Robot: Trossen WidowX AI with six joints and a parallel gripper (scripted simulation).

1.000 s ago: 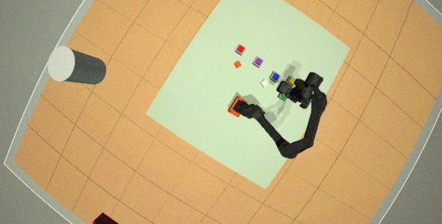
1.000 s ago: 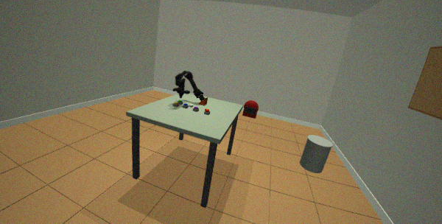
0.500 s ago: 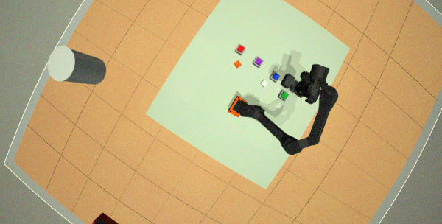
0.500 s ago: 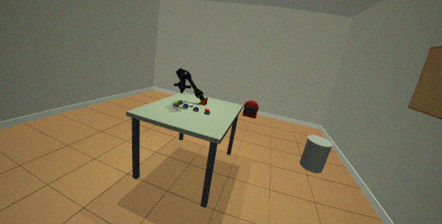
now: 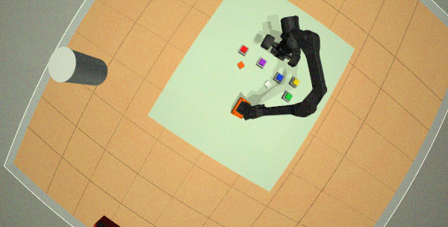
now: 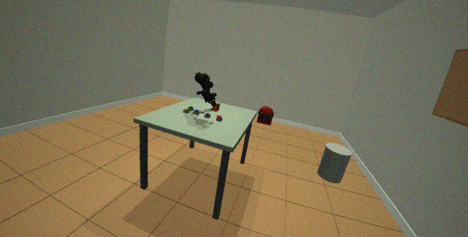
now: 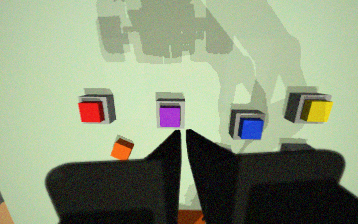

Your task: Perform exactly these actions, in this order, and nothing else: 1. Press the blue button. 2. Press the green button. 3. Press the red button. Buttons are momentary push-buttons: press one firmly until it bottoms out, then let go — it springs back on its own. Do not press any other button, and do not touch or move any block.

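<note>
My gripper tip is 15 cm to the right of the red button, 12 cm above it and 2 cm past it. Round my gripper tip: blue button (12 cm below, 11 cm to the right, 4 cm behind); purple button (12 cm below, 2 cm to the left, 2 cm behind); white block (14 cm below, 11 cm behind, 8 cm to the right).
</note>
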